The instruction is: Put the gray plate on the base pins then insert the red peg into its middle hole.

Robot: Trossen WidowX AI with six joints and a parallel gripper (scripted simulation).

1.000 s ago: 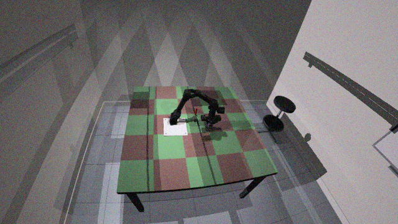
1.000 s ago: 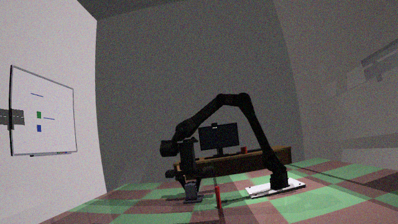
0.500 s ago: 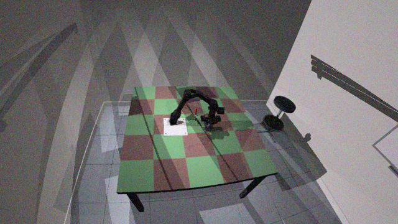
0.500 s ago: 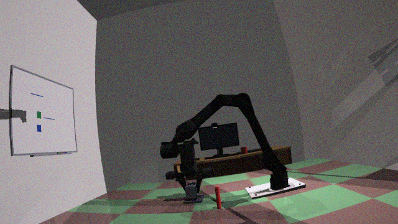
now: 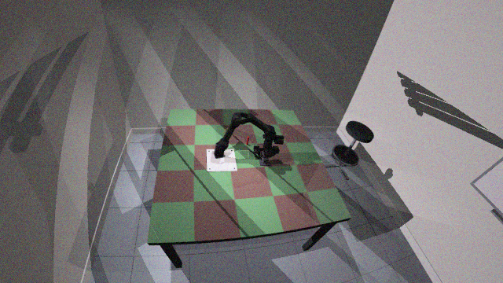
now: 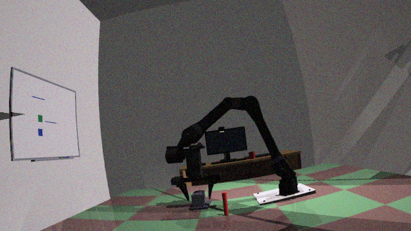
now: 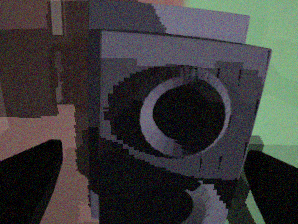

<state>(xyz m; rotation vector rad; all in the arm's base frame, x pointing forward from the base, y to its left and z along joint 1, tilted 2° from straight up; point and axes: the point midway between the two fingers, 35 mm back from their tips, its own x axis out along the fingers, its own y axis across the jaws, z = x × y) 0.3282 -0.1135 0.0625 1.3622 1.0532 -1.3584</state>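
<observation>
Right now my gripper tip is 20 mm above the base. From my gripper tip the other things lie so: gray plate 20 mm above; then red peg 70 mm behind, 190 mm to the left, 10 mm above.
</observation>
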